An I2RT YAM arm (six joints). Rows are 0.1 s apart.
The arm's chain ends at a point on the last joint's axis. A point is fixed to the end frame.
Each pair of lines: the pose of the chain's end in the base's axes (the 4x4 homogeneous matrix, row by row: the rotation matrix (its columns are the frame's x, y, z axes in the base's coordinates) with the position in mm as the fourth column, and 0 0 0 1 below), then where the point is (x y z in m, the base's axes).
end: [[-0.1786 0.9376 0.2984 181.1], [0.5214 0.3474 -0.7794 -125.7], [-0.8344 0.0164 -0.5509 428.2], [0 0 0 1]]
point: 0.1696 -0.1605 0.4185
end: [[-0.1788 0.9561 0.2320 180.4], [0.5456 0.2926 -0.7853 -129.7], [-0.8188 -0.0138 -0.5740 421.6], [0 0 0 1]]
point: 0.1666 -0.1636 0.4118
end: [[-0.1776 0.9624 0.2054 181.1], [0.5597 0.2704 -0.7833 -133.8], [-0.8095 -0.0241 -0.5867 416.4], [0 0 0 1]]
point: 0.1663 -0.1672 0.4064
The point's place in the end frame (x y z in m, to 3 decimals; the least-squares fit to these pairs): -0.008 -0.023 0.029
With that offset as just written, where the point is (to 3 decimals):
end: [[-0.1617 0.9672 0.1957 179.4], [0.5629 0.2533 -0.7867 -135.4], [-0.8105 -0.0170 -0.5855 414.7], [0 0 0 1]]
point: 0.164 -0.169 0.405
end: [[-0.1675 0.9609 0.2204 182.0], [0.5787 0.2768 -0.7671 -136.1], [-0.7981 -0.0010 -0.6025 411.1], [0 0 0 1]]
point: 0.168 -0.169 0.400
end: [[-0.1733 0.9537 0.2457 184.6], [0.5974 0.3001 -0.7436 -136.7], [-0.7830 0.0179 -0.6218 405.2], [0 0 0 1]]
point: 0.171 -0.170 0.393
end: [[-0.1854 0.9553 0.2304 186.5], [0.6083 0.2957 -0.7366 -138.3], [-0.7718 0.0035 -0.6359 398.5], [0 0 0 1]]
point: 0.173 -0.171 0.386
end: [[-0.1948 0.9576 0.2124 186.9], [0.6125 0.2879 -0.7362 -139.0], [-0.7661 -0.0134 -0.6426 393.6], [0 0 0 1]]
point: 0.173 -0.172 0.381
